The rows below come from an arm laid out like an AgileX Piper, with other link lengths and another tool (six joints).
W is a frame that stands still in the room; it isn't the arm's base.
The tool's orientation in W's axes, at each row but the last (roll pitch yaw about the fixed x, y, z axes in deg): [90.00, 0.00, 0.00]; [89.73, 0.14, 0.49]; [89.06, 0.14, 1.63]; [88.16, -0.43, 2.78]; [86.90, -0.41, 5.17]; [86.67, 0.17, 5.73]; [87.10, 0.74, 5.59]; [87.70, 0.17, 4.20]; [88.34, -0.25, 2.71]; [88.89, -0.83, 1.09]
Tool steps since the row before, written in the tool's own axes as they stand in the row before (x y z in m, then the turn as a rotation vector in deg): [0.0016, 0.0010, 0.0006, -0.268, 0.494, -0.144]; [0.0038, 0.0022, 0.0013, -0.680, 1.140, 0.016]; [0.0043, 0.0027, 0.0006, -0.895, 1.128, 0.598]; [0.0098, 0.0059, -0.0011, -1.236, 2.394, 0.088]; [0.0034, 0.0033, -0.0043, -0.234, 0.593, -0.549]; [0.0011, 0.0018, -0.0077, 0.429, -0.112, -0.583]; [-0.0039, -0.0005, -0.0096, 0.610, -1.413, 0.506]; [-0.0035, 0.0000, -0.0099, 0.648, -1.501, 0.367]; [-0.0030, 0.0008, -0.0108, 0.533, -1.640, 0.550]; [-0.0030, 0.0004, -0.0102, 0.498, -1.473, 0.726]
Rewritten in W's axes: [0.0016, -0.0006, 0.0010, -0.268, 0.144, 0.494]; [0.0038, -0.0013, 0.0022, -0.677, -0.016, 1.142]; [0.0043, -0.0004, 0.0027, -0.875, -0.605, 1.140]; [0.0097, 0.0018, 0.0059, -1.252, -0.072, 2.386]; [0.0030, 0.0048, 0.0031, -0.289, 0.556, 0.561]; [0.0003, 0.0079, 0.0013, 0.369, 0.615, -0.147]; [-0.0048, 0.0091, -0.0009, 0.645, -0.516, -1.393]; [-0.0042, 0.0096, -0.0004, 0.673, -0.379, -1.487]; [-0.0035, 0.0107, 0.0005, 0.568, -0.571, -1.621]; [-0.0032, 0.0101, 0.0002, 0.533, -0.744, -1.451]
